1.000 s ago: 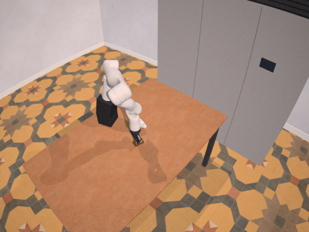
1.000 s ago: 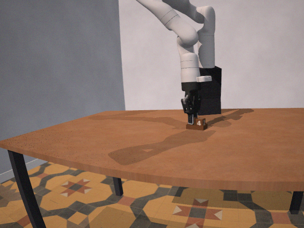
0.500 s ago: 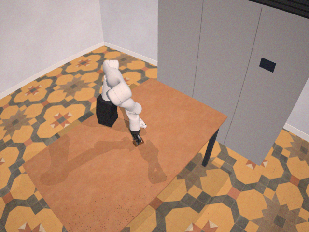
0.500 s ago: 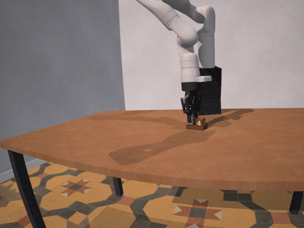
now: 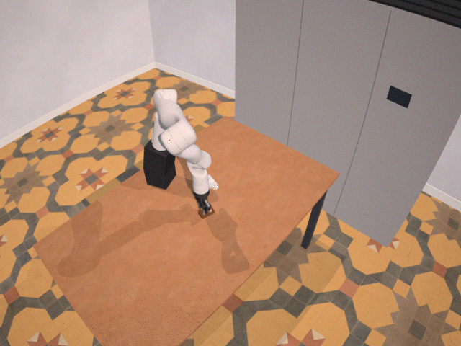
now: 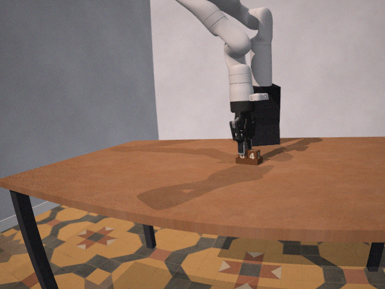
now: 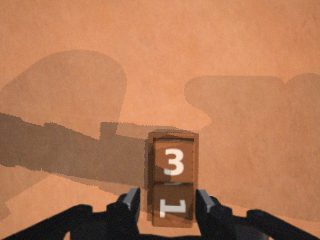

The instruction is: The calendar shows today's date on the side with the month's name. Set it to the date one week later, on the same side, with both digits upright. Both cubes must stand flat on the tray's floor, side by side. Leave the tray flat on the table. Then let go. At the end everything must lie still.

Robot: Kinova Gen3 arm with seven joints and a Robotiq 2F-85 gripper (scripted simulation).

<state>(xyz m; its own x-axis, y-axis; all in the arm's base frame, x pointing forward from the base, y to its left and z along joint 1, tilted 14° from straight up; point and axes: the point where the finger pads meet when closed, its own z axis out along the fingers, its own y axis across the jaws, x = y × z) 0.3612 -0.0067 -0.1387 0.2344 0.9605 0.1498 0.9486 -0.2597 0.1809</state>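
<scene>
My hand is 1 cm short of the brown tray, 1 cm to the right of it and 4 cm above it.
</scene>
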